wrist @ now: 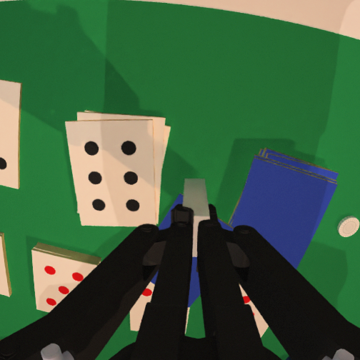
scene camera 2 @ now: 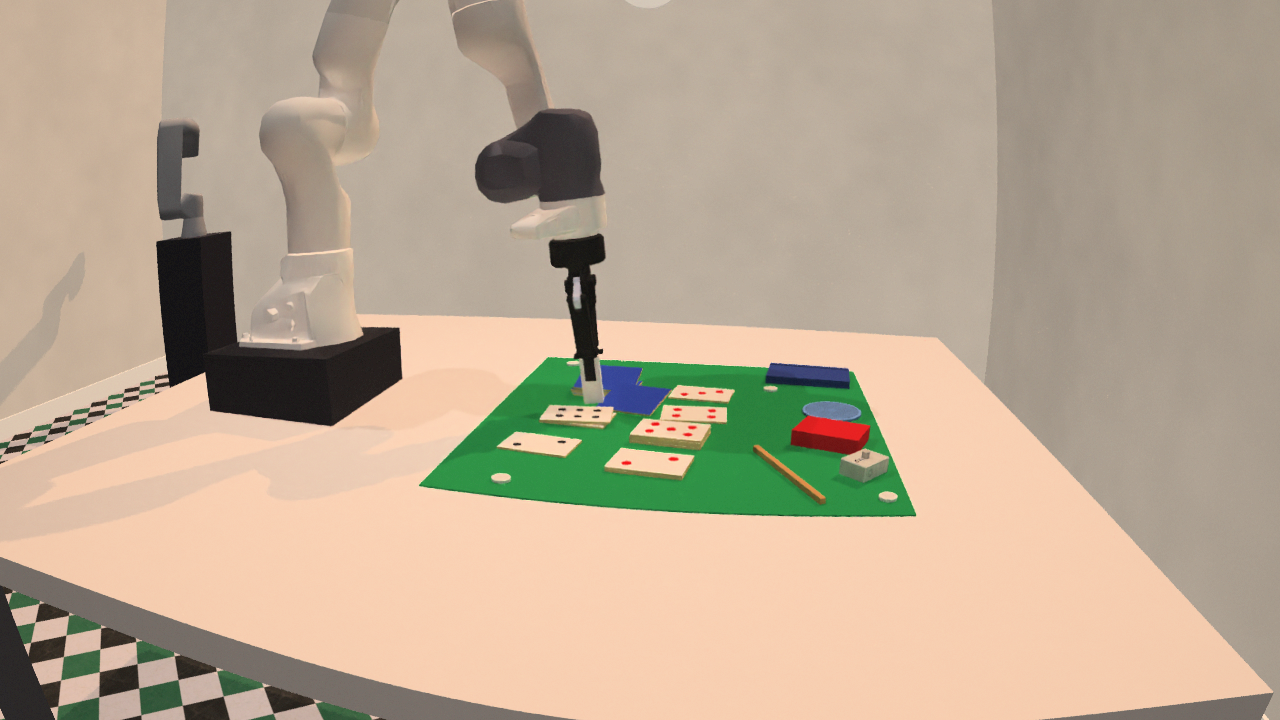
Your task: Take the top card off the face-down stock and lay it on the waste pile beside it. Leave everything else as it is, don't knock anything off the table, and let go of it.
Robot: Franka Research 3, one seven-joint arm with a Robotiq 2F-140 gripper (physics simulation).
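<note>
The face-down stock [scene camera 2: 617, 375] [wrist: 292, 210] is a blue-backed pile at the back left of the green mat, its edges slightly fanned. One blue card [scene camera 2: 639, 398] [wrist: 195, 277] lies face down off the stock, beside it and partly hidden by the gripper. The waste pile [scene camera 2: 577, 414] [wrist: 112, 172] is a loose face-up pile with a black six on top, left of the fingers in the wrist view. My gripper [scene camera 2: 592, 399] [wrist: 193, 194] is shut and empty, with its pale tips low at the loose blue card's edge; whether they touch it I cannot tell.
Red-pip cards [scene camera 2: 701, 394] [scene camera 2: 693, 413] [scene camera 2: 670, 433] [scene camera 2: 648, 462] and a black two [scene camera 2: 538, 444] lie on the mat [scene camera 2: 716, 497]. A dark blue box [scene camera 2: 807, 375], blue disc [scene camera 2: 830, 411], red box [scene camera 2: 829, 434], grey block [scene camera 2: 863, 465] and orange stick [scene camera 2: 787, 472] are rightward.
</note>
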